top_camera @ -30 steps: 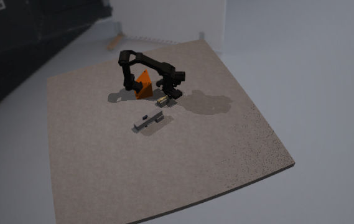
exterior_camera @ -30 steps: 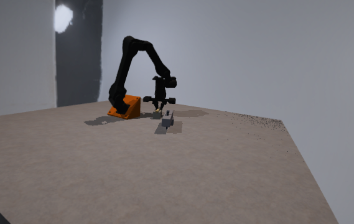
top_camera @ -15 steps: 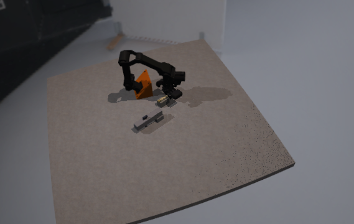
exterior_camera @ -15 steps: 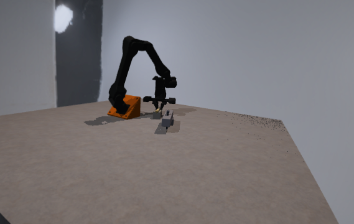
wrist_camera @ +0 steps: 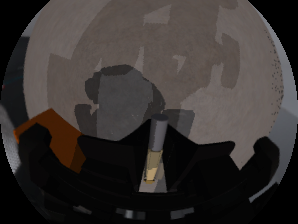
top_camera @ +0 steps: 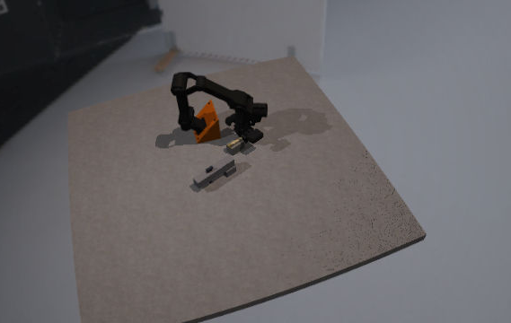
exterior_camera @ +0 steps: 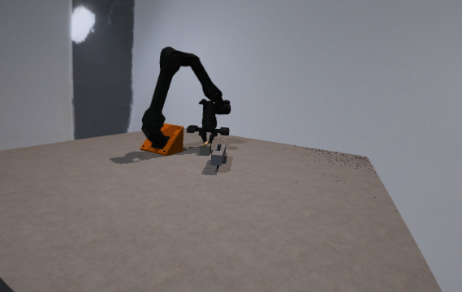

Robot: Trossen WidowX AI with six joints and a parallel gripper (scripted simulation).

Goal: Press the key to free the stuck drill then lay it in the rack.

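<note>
Now: the drill 4 cm to the right of my gripper tip, 3 cm above it and 1 cm ahead of it. The rest, counted from my gripper tip: grey rack: 5 cm to the right, 2 cm ahead, 1 cm above; then dark upright piece: 20 cm to the right, 16 cm ahead, 4 cm above; then grey holder block: 17 cm to the right, 15 cm ahead, 3 cm above.
</note>
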